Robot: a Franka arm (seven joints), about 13 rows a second.
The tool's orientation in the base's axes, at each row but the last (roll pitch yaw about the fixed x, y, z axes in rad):
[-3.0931 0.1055 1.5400]
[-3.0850 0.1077 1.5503]
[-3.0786 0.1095 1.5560]
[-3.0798 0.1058 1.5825]
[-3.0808 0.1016 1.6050]
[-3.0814 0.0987 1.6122]
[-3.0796 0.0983 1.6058]
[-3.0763 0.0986 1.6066]
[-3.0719 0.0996 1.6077]
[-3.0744 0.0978 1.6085]
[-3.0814 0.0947 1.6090]
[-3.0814 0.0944 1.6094]
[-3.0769 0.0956 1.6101]
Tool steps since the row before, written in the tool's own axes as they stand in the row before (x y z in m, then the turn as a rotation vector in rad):
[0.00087 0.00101 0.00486 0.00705 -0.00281 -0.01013]
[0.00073 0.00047 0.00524 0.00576 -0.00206 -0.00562]
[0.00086 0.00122 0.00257 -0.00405 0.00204 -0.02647]
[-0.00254 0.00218 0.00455 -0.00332 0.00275 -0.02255]
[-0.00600 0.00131 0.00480 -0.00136 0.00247 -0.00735]
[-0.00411 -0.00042 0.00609 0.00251 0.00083 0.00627]
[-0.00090 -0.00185 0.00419 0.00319 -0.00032 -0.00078]
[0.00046 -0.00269 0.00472 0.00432 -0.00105 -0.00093]
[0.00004 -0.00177 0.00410 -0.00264 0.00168 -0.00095]
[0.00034 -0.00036 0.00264 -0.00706 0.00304 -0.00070]
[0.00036 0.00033 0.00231 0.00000 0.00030 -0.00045]
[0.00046 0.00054 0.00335 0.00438 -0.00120 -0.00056]
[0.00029 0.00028 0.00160 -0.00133 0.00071 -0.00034]
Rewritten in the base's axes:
[0.00078 0.00032 -0.00497 -0.00207 0.00816 0.00945]
[0.00018 0.00016 -0.00531 -0.00161 0.00638 0.00508]
[0.00106 0.00055 -0.00272 0.00368 -0.00121 0.02657]
[0.00193 -0.00300 -0.00438 0.00415 -0.00089 0.02256]
[0.00124 -0.00642 -0.00424 0.00293 -0.00052 0.00729]
[-0.00059 -0.00472 -0.00562 0.00037 0.00189 -0.00653]
[-0.00206 -0.00137 -0.00396 -0.00038 0.00324 0.00048]
[-0.00299 -0.00010 -0.00456 -0.00114 0.00436 0.00057]
[-0.00204 -0.00043 -0.00395 0.00183 -0.00248 0.00109]
[-0.00054 0.00006 -0.00263 0.00334 -0.00686 0.00118]
[0.00019 0.00015 -0.00235 0.00032 0.00005 0.00043]
[0.00033 0.00015 -0.00340 -0.00133 0.00437 0.00022]
[0.00017 0.00014 -0.00164 0.00078 -0.00127 0.00042]

